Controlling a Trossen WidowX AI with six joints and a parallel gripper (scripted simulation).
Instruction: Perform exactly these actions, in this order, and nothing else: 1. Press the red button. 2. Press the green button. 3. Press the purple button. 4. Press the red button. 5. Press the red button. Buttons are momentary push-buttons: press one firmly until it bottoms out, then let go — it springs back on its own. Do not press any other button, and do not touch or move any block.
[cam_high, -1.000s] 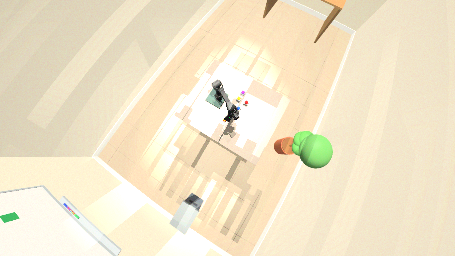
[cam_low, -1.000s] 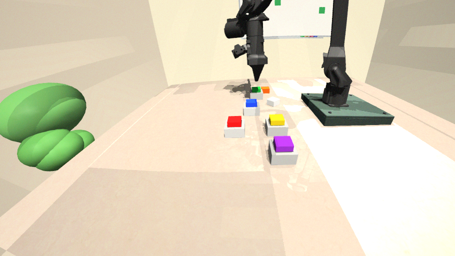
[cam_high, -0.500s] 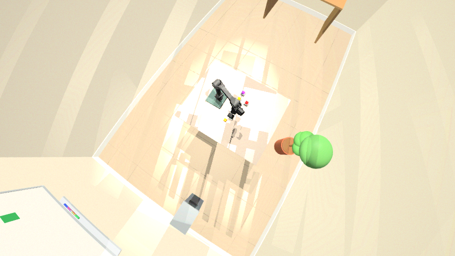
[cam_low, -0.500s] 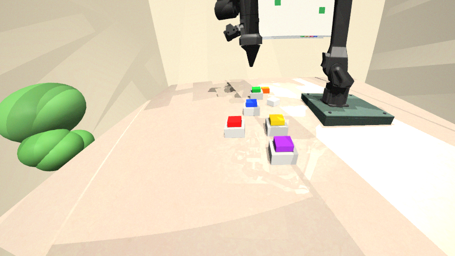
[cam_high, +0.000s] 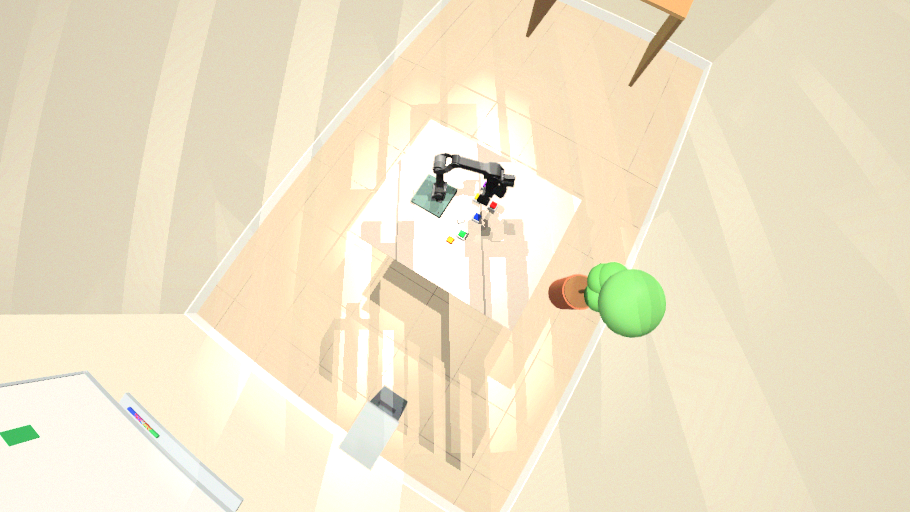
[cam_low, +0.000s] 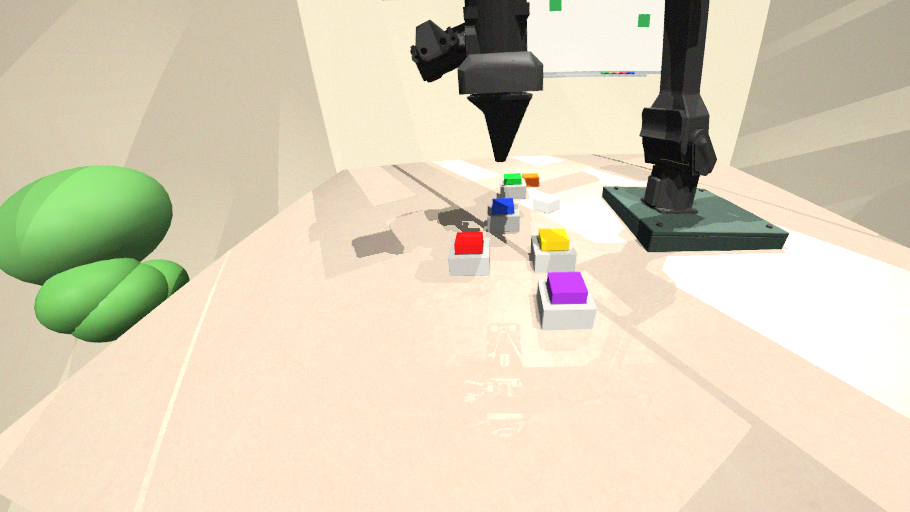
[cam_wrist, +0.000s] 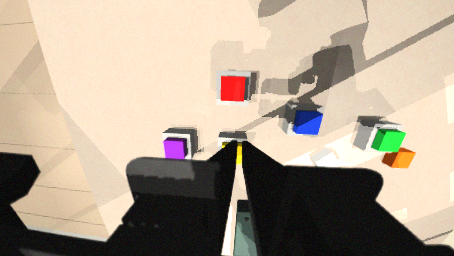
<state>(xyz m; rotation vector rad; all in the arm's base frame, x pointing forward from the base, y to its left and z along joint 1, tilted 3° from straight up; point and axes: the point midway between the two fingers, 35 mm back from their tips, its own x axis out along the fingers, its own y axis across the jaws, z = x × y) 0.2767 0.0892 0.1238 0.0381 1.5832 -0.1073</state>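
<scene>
The purple button is 100 mm to the left of my gripper tip, 90 mm below it and 50 mm behind it. Also, from my gripper tip: red button: 90 mm below, 40 mm ahead, 10 mm to the left; blue button: 100 mm to the right, 90 mm below, 10 mm behind; yellow button: 90 mm below, 60 mm behind, 10 mm to the left.
</scene>
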